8 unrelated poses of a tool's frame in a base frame.
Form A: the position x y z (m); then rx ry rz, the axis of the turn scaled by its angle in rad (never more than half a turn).
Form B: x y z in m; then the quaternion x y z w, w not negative. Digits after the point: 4 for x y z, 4 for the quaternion.
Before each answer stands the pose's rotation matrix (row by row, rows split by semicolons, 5 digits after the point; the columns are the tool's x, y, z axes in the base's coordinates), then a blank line. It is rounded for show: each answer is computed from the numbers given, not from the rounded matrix.
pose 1, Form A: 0.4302 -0.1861 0.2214 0.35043 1.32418 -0.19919
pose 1, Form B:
0.23775 0.33867 0.91037; 0.05585 0.93093 -0.36090; -0.96972 0.13665 0.20241

0.4302 -0.1861 0.2214 0.1616 0.6105 -0.0918 0.7699
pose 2, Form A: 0.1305 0.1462 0.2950 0.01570 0.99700 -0.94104
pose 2, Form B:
0.19851 0.67939 0.70642; -0.66604 0.62228 -0.41130; -0.71902 -0.38885 0.57603

0.1305 0.1462 0.2950 0.0072 0.4604 -0.4345 0.7741
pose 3, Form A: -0.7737 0.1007 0.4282 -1.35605 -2.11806 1.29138
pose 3, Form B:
-0.50211 0.55980 -0.65917; 0.84236 0.14408 -0.51929; -0.19573 -0.81600 -0.54390

-0.7737 0.1007 0.4282 -0.4737 -0.7399 0.4511 0.1566
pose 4, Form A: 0.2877 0.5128 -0.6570 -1.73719 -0.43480 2.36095
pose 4, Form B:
-0.30224 0.02935 -0.95278; 0.31200 -0.94142 -0.12797; -0.90073 -0.33594 0.27537

0.2877 0.5128 -0.6570 -0.5839 -0.1461 0.7936 0.0890
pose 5, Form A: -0.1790 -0.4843 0.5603 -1.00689 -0.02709 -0.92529
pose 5, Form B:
0.63432 0.67425 0.37819; -0.65097 0.20197 0.73174; 0.41699 -0.71035 0.56703

-0.1790 -0.4843 0.5603 -0.4651 -0.0125 -0.4274 0.7751
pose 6, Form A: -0.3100 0.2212 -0.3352 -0.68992 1.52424 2.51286
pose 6, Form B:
-0.88842 -0.33177 -0.31723; -0.12804 -0.48455 0.86534; -0.44081 0.80940 0.38801

-0.3100 0.2212 -0.3352 -0.2281 0.5039 0.8308 0.0613
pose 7, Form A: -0.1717 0.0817 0.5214 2.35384 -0.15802 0.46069
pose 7, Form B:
0.92857 -0.24094 0.28232; 0.01693 -0.73237 -0.68070; 0.37077 0.63685 -0.67598

-0.1717 0.0817 0.5214 0.9134 -0.0613 0.1788 0.3606
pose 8, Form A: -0.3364 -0.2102 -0.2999 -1.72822 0.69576 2.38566
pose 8, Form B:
-0.34360 -0.35180 -0.87073; -0.17143 -0.88811 0.42647; -0.92334 0.29580 0.24485

-0.3364 -0.2102 -0.2999 -0.5700 0.2295 0.7869 0.0573
